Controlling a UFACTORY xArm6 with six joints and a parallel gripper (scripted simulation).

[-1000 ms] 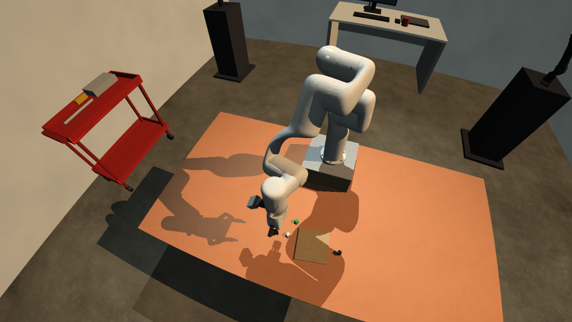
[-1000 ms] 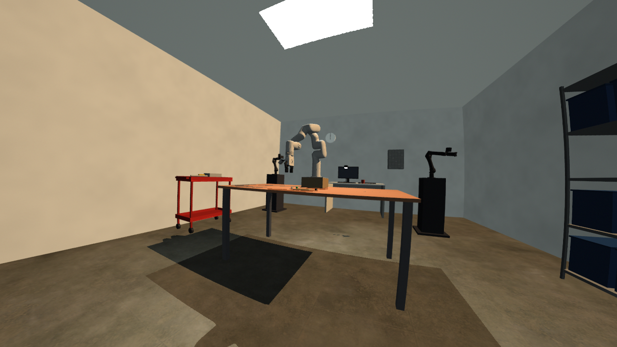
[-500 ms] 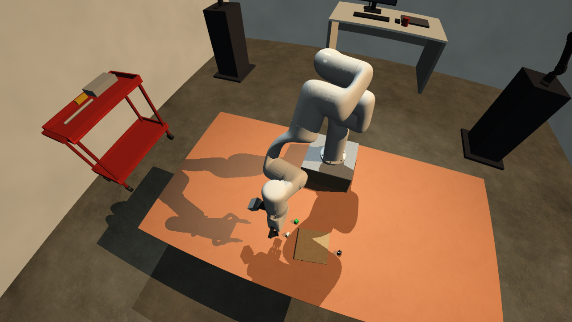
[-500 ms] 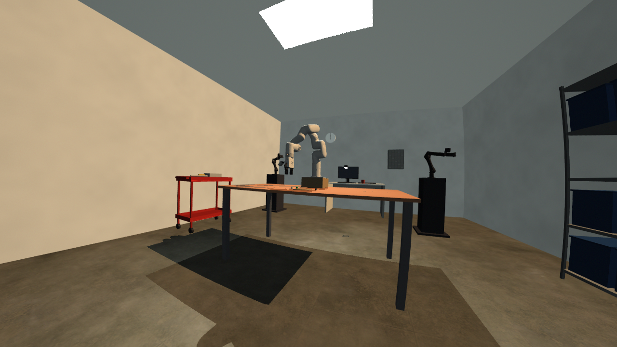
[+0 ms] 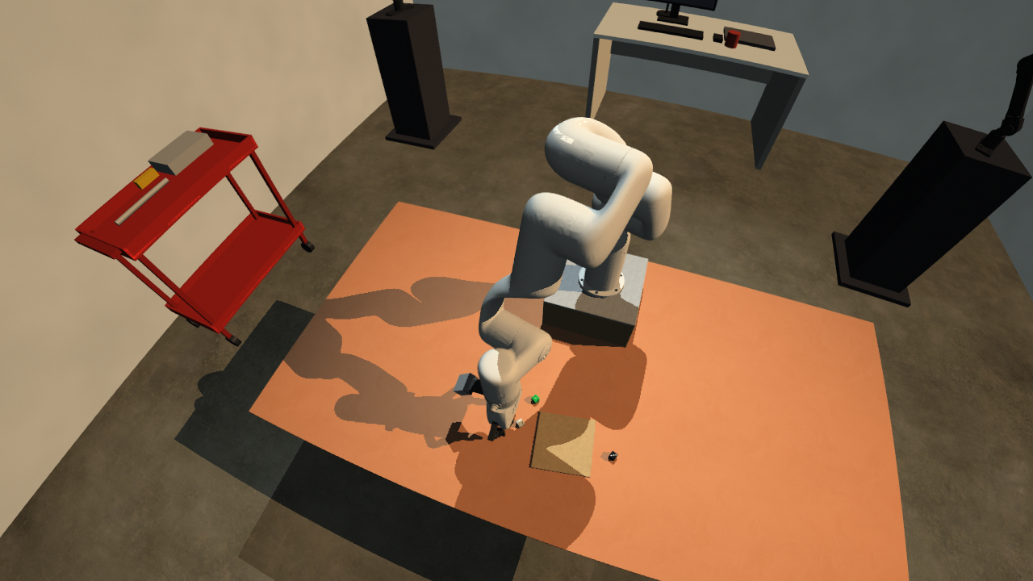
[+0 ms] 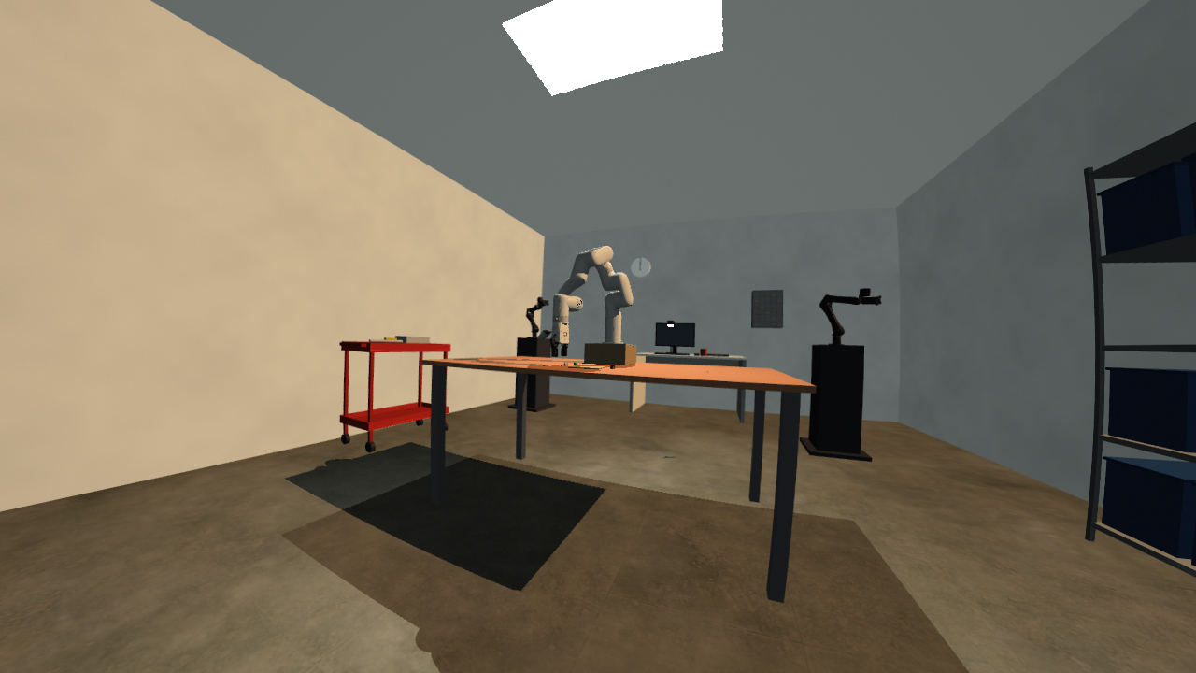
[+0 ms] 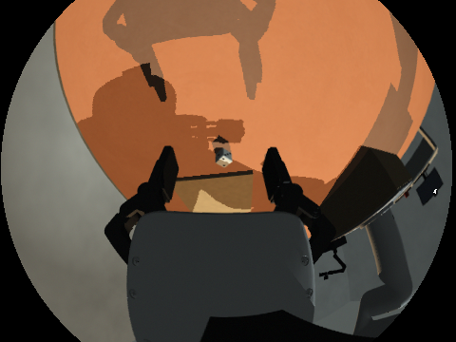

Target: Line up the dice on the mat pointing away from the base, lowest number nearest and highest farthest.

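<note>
The white die lies 5 cm below my hand, 3 cm to the left of it and 1 cm behind it. The rest, counted from my hand: black die (27 cm to the left, 5 cm below, 1 cm behind); then green die (8 cm behind, 5 cm to the left, 5 cm below); then tan mat (15 cm to the left, 5 cm below).
</note>
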